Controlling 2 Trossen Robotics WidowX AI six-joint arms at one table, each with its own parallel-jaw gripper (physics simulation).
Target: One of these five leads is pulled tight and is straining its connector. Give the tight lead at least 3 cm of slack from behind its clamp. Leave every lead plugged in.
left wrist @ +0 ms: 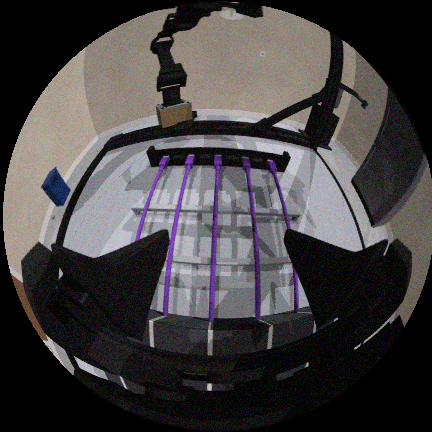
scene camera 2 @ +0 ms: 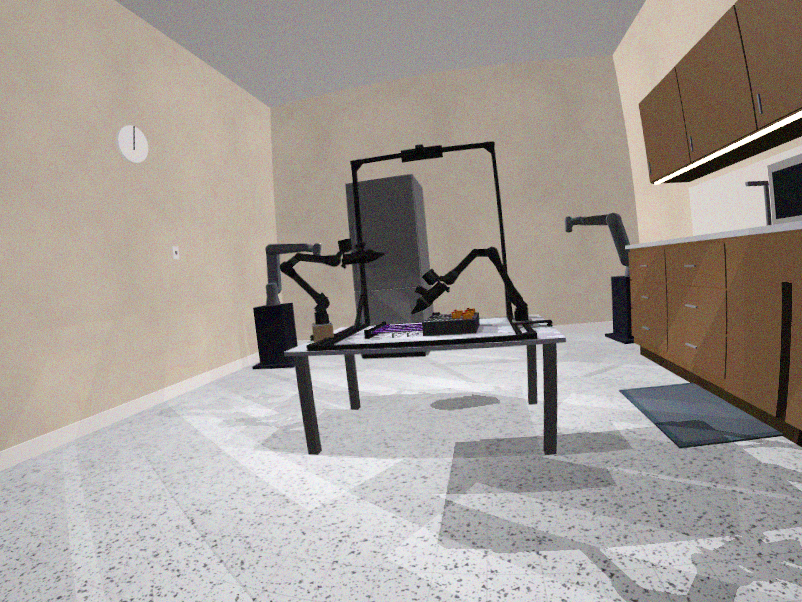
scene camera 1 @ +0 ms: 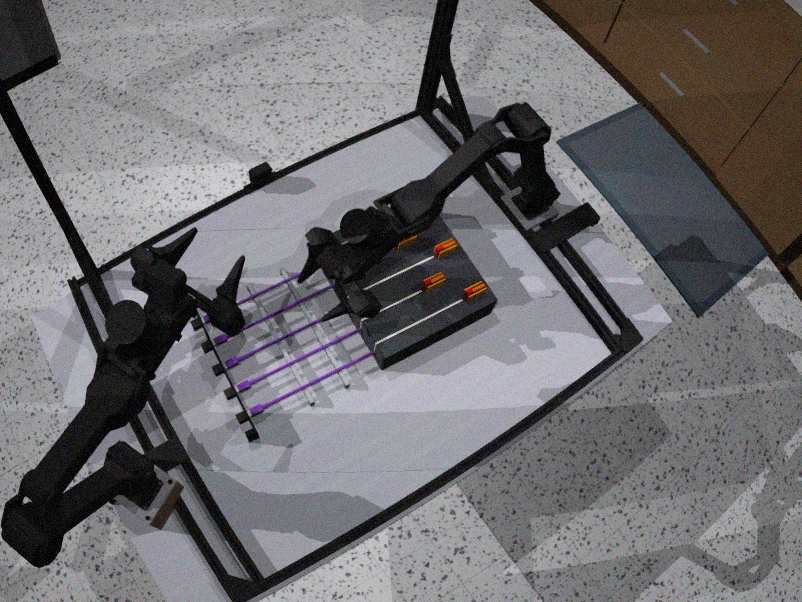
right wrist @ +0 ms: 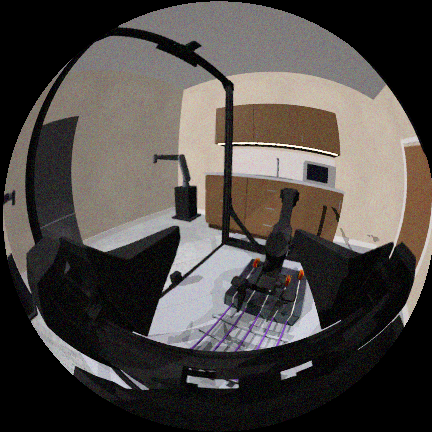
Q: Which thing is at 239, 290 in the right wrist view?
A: My left gripper.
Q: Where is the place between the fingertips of my left gripper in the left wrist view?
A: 228, 235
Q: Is my left gripper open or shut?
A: Open.
